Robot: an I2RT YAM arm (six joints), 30 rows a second.
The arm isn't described. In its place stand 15 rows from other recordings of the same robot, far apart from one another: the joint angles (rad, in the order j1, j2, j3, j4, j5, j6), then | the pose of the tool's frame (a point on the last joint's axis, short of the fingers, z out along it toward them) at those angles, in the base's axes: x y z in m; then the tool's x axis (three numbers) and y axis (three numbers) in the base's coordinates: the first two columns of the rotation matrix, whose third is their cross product.
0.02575, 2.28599, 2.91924, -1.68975, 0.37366, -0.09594 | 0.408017 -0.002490 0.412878 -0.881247 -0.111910 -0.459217 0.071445 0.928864 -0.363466
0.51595, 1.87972, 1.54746, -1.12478, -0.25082, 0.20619 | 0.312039 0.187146 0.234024 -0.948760 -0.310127 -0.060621 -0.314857 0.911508 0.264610
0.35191, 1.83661, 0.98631, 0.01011, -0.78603, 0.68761 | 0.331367 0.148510 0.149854 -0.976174 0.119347 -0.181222 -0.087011 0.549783 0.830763
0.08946, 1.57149, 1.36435, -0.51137, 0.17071, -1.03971 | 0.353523 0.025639 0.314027 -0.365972 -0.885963 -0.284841 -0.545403 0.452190 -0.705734
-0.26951, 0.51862, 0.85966, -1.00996, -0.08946, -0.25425 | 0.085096 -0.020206 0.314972 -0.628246 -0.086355 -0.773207 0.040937 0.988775 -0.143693
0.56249, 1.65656, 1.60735, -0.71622, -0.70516, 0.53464 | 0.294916 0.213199 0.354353 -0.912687 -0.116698 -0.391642 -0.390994 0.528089 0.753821
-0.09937, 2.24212, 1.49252, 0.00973, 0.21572, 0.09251 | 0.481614 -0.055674 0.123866 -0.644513 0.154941 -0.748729 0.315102 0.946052 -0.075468
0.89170, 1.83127, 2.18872, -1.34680, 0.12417, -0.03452 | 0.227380 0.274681 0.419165 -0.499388 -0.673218 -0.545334 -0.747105 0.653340 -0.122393
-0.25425, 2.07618, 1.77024, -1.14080, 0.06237, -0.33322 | 0.399224 -0.106040 0.219232 -0.992136 -0.079465 -0.096701 -0.069863 0.992640 -0.098922
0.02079, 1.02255, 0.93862, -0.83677, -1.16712, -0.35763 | 0.184105 0.036574 0.308023 -0.547837 -0.148923 -0.823223 -0.807526 0.351238 0.473851
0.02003, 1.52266, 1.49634, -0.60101, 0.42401, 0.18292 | 0.340194 -0.007834 0.368244 -0.519821 0.155413 -0.840020 0.416263 0.904759 -0.090201
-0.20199, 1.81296, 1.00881, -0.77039, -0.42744, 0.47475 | 0.293028 -0.044943 0.128567 -0.787168 0.585821 0.192822 0.611550 0.700949 0.366983
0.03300, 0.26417, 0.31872, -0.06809, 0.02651, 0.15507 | 0.116066 0.002888 0.254219 -0.014373 0.154005 -0.987966 -0.004324 0.988049 0.154081
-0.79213, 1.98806, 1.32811, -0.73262, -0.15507, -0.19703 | 0.268471 -0.264281 0.144605 -0.811746 0.547368 -0.203610 0.535534 0.836735 0.114357
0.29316, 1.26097, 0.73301, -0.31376, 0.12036, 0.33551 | 0.244605 0.069371 0.211792 -0.743408 0.117033 -0.658520 0.036489 0.990203 0.134787
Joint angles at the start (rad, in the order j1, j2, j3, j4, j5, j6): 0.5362 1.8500 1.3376 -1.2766 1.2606 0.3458
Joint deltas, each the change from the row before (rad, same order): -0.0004 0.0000 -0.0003 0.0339 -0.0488 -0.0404; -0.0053 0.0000 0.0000 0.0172 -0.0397 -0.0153; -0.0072 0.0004 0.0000 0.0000 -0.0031 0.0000; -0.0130 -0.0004 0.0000 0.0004 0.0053 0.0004; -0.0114 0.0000 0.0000 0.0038 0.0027 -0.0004; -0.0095 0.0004 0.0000 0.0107 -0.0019 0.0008; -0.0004 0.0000 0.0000 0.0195 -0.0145 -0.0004; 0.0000 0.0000 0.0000 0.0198 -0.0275 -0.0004; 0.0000 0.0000 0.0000 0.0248 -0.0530 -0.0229; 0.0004 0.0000 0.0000 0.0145 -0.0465 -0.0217; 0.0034 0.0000 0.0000 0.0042 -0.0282 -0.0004; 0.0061 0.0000 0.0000 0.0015 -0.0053 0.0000; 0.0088 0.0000 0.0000 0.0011 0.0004 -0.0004; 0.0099 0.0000 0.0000 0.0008 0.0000 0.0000
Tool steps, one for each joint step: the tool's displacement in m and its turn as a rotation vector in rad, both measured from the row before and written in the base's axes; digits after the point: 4 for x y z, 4 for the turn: 0.0019 0.0016 -0.0023 0.0410 0.0297 0.0028; 0.0015 -0.0005 -0.0016 0.0360 0.0178 -0.0067; 0.0010 -0.0021 -0.0002 0.0024 0.0019 -0.0077; 0.0017 -0.0039 0.0003 -0.0040 -0.0036 -0.0123; 0.0018 -0.0033 0.0000 -0.0007 -0.0043 -0.0108; 0.0020 -0.0024 -0.0003 0.0068 -0.0089 -0.0101; 0.0014 0.0008 -0.0007 0.0217 -0.0101 -0.0023; 0.0013 0.0011 -0.0011 0.0332 -0.0043 -0.0032; 0.0014 0.0017 -0.0019 0.0495 0.0214 0.0048; 0.0006 0.0014 -0.0015 0.0396 0.0261 0.0072; -0.0004 0.0017 -0.0009 0.0266 0.0099 0.0016; -0.0007 0.0020 -0.0002 0.0054 0.0012 0.0057; -0.0011 0.0027 0.0000 0.0000 -0.0009 0.0090; -0.0013 0.0030 0.0000 0.0004 -0.0007 0.0099
